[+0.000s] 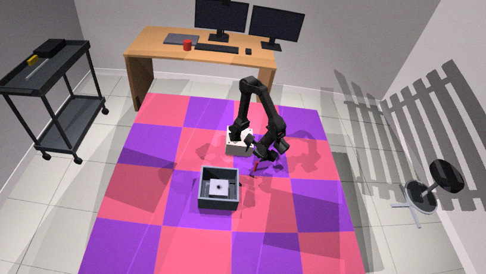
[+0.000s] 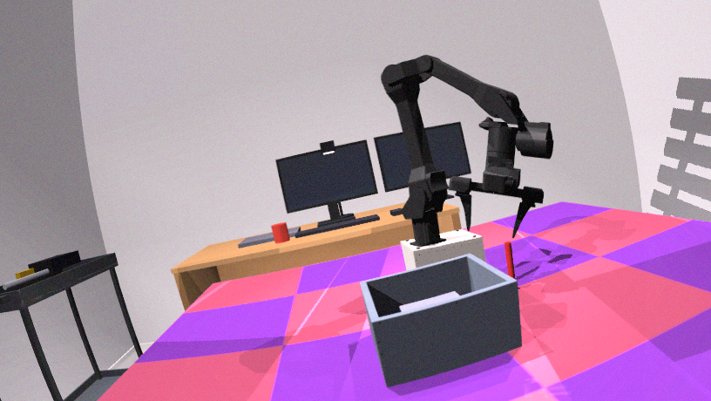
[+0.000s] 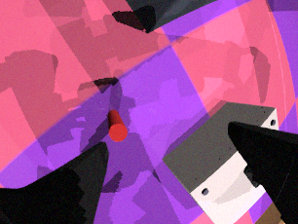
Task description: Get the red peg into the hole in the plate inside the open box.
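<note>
The red peg lies 60 mm below my gripper tip, 20 mm to the left of it and 20 mm ahead of it. The rest, counted from my gripper tip: grey box 200 mm to the right, 140 mm ahead, 70 mm below; then plate 200 mm to the right, 140 mm ahead, 50 mm below.
</note>
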